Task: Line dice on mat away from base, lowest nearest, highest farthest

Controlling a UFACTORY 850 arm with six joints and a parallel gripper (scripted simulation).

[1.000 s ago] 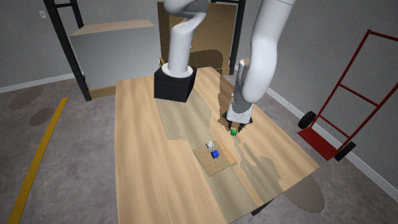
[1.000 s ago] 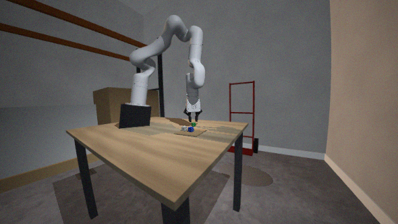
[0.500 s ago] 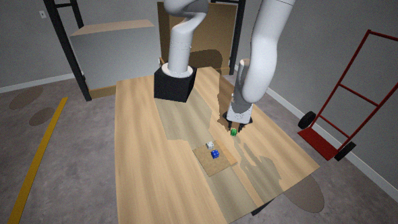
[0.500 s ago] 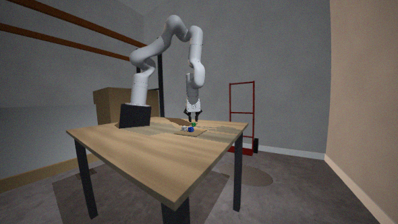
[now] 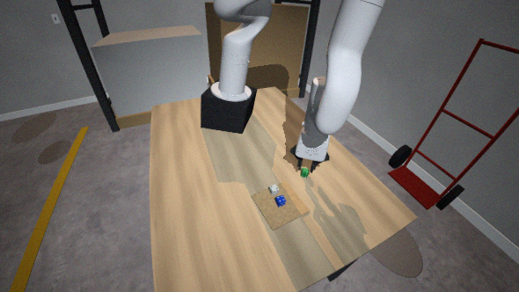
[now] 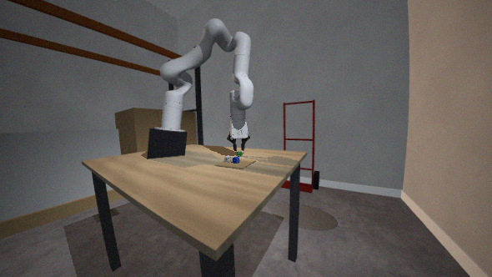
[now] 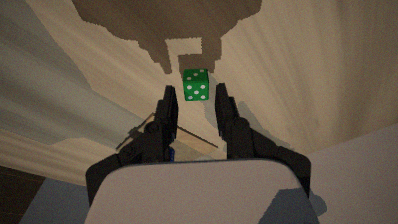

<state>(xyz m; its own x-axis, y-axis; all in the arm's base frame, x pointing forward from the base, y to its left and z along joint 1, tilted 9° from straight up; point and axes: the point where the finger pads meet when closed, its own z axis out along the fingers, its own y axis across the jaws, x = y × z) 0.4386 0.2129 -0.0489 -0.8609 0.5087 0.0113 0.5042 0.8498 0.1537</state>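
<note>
Now: the green die 40 mm below my hand. Also, from my hand: white die: 50 mm ahead, 140 mm to the right, 30 mm below; then blue die: 100 mm ahead, 130 mm to the right, 30 mm below; then tan mat: 100 mm ahead, 130 mm to the right, 50 mm below.
</note>
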